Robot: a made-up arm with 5 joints.
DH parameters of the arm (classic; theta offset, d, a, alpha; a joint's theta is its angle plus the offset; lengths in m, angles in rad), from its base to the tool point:
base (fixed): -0.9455 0 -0.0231 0
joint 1: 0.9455 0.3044 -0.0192 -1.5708
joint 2: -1.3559 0 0.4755 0
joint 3: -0.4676 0 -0.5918 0
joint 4: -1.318 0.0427 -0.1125 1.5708
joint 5: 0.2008 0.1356 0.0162 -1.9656
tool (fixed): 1.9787 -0.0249 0 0
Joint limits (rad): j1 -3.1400..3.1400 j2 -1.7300..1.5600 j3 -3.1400..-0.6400 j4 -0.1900..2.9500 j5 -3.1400..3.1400
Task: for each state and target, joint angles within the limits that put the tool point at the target. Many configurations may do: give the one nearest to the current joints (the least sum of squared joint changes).
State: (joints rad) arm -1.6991 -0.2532 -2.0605 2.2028 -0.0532
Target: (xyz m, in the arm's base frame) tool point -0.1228 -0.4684 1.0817
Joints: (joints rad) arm -1.8359 -0.1386 -2.0370 2.1670 -0.0624
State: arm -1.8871 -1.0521 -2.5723 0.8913 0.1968
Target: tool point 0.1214 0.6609 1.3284
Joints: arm -1.7359 -0.9343 -2.5311 0.8699 0.1868
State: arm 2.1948 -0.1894 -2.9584 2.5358 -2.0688
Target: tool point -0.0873 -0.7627 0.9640
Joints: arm 1.5206 -1.0100 -3.1400 2.5302 -2.0881
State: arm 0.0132 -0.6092 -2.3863 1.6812 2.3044
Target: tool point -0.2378 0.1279 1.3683
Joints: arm -0.1652 -0.7462 -2.3880 1.7666 2.2905
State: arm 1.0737 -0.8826 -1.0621 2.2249 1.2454
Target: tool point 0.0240 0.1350 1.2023
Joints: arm 0.7915 -0.7703 -1.7393 1.8158 1.2093
